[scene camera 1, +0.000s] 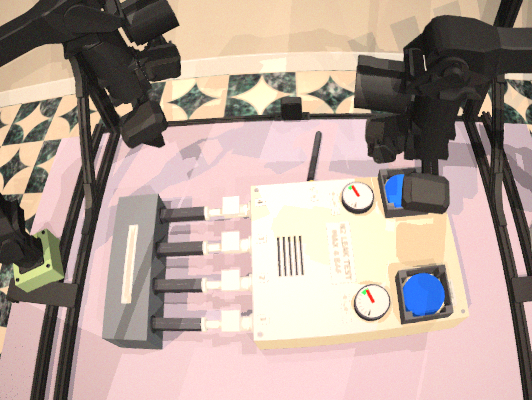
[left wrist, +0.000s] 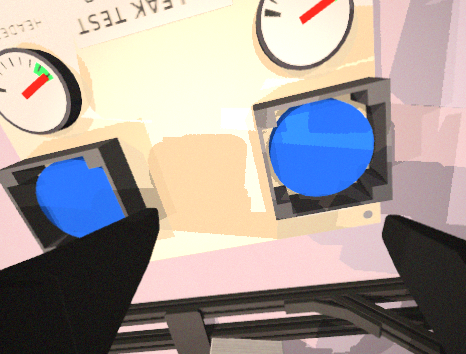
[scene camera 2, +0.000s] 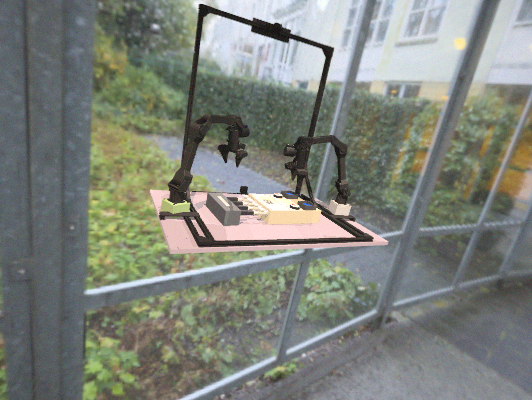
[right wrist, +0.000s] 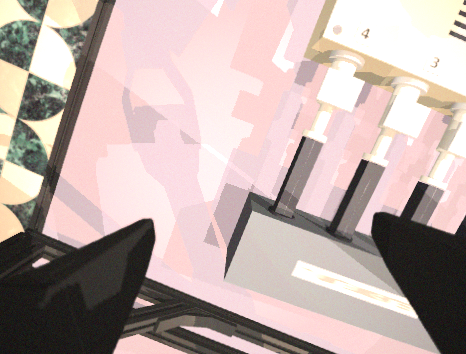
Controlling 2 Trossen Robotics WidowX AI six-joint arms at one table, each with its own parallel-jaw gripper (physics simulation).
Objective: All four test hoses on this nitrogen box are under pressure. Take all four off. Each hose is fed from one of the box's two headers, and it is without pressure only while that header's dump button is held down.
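Places are measured from the left arm's base along level axes (x ahead, y left, z up), in millimetres.
Where they show: left gripper, between the fingertips: (left wrist: pixel 269 221) (scene camera 2: pixel 295 182); right gripper, between the fingertips: (scene camera 2: pixel 231 165) (right wrist: pixel 262 225); left arm's base, origin of its link: (scene camera 2: pixel 340 202); right arm's base, origin of its link: (scene camera 1: pixel 30 256) (scene camera 2: pixel 176 200).
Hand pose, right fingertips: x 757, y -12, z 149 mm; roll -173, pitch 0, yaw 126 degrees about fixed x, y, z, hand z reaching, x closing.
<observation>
Each offset is from my right fingertips to the top centre of the thing. "spot": to the spot under its first point. Level surfaces: height alone.
The cream nitrogen box (scene camera 1: pixel 300 312) (scene camera 2: pixel 292 217) (right wrist: pixel 400 30) has four hoses at ports 4 {59 mm left, 8 mm back, 178 mm down} (scene camera 1: pixel 182 214) (right wrist: pixel 300 175), 3 (scene camera 1: pixel 180 248) (right wrist: pixel 359 197), 2 (scene camera 1: pixel 178 285) and 1 {spot: 258 mm left, 69 mm back, 177 mm down} (scene camera 1: pixel 177 324), all attached through white fittings. The upper blue dump button {34 mm right, 406 mm back, 146 mm down} (scene camera 1: pixel 394 191) (left wrist: pixel 322 147) is partly hidden by a left finger in scene camera 1; the lower one {151 mm left, 451 mm back, 146 mm down} (scene camera 1: pixel 424 294) (left wrist: pixel 75 200) stands uncovered there. Both gauges (scene camera 1: pixel 357 202) (scene camera 1: pixel 372 307) have needles at green. My left gripper (left wrist: pixel 269 221) is open above the buttons' end. My right gripper (right wrist: pixel 262 225) (scene camera 2: pixel 231 162) is open, high above the table.
A grey hose block (scene camera 1: pixel 131 320) (scene camera 2: pixel 225 210) (right wrist: pixel 300 295) holds the hoses' far ends. A dark supply tube {spot: 146 mm right, 230 mm back, 228 mm down} (scene camera 1: pixel 315 155) leaves the box's top edge. Black frame rails (scene camera 1: pixel 52 340) (scene camera 2: pixel 280 242) border the pink table {242 mm down} (scene camera 1: pixel 210 372). Square dark guards (scene camera 1: pixel 399 287) (left wrist: pixel 385 175) surround the buttons.
</observation>
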